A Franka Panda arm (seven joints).
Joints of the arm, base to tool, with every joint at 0 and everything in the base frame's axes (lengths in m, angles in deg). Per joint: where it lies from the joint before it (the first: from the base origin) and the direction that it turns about. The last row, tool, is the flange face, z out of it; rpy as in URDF.
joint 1: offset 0.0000 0.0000 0.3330 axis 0 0 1
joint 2: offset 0.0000 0.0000 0.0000 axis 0 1 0
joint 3: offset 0.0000 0.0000 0.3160 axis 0 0 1
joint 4: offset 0.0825 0.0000 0.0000 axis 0 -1 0
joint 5: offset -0.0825 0.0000 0.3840 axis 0 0 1
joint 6: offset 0.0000 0.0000 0.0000 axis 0 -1 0
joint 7: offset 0.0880 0.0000 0.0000 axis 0 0 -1
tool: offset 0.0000 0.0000 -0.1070 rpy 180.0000 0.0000 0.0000
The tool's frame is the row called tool.
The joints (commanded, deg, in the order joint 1, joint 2, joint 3, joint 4, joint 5, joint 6, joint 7), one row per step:
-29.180, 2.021, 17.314, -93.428, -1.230, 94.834, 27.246
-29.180, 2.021, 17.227, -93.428, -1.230, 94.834, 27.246
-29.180, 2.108, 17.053, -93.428, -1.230, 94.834, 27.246
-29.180, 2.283, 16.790, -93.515, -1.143, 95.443, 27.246
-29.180, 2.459, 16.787, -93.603, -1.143, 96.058, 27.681
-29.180, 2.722, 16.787, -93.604, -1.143, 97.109, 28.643
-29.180, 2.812, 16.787, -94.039, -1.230, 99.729, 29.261
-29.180, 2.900, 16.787, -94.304, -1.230, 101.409, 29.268
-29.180, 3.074, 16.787, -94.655, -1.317, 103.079, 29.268
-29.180, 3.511, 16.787, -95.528, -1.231, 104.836, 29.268
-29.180, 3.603, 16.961, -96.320, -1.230, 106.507, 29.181
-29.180, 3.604, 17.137, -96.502, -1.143, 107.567, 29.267
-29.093, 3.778, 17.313, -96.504, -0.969, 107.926, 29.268
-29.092, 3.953, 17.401, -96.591, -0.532, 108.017, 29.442
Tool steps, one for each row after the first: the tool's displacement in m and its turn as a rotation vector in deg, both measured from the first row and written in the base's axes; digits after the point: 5 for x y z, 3 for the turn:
-0.00018, -0.00083, -0.00001, -0.003, 0.001, -0.087
-0.00021, -0.00268, -0.00086, 0.034, 0.081, -0.261
0.00096, -0.00563, -0.00236, 0.087, -0.290, -0.525
0.00265, -0.00624, -0.00384, 0.060, -0.655, -0.957
0.00555, -0.00720, -0.00475, -0.028, -1.461, -1.911
0.01003, -0.00835, -0.00510, -0.485, -3.515, -2.489
0.01298, -0.00905, -0.00543, -0.713, -4.827, -2.479
0.01604, -0.01000, -0.00731, -0.966, -5.952, -2.446
0.01956, -0.01104, -0.01609, -0.843, -6.451, -2.445
0.02201, -0.00974, -0.02087, -0.947, -7.238, -2.164
0.02390, -0.00817, -0.02055, -1.002, -8.124, -2.086
0.02570, -0.00578, -0.02163, -0.792, -8.360, -1.871
0.02664, -0.00467, -0.02394, -0.272, -8.294, -2.069

